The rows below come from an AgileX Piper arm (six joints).
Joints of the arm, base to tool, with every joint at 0 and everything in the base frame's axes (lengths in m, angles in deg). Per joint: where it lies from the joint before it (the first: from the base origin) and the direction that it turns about. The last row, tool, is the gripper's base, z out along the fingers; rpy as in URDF.
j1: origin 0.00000 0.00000 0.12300 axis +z
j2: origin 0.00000 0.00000 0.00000 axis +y
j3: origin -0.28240 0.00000 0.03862 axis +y
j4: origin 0.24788 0.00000 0.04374 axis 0.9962 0 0.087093
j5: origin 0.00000 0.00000 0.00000 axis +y
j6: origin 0.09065 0.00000 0.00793 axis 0.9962 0 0.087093
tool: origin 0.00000 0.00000 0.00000 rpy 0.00 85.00 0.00
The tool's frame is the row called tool.
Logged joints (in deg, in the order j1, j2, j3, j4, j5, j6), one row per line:
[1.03, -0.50, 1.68, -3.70, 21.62, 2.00]
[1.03, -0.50, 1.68, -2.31, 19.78, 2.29]
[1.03, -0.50, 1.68, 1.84, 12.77, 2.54]
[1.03, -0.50, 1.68, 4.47, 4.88, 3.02]
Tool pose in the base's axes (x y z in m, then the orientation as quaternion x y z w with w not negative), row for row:
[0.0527, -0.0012, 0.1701, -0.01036, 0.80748, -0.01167, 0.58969]
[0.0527, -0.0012, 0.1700, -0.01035, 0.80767, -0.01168, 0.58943]
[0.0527, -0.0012, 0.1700, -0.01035, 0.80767, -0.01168, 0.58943]
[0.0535, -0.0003, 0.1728, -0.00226, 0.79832, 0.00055, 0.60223]
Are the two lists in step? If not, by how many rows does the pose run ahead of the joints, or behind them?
The pose runs 2 rows behind the joints: the pose in row i belongs to the joints in row i - 2.
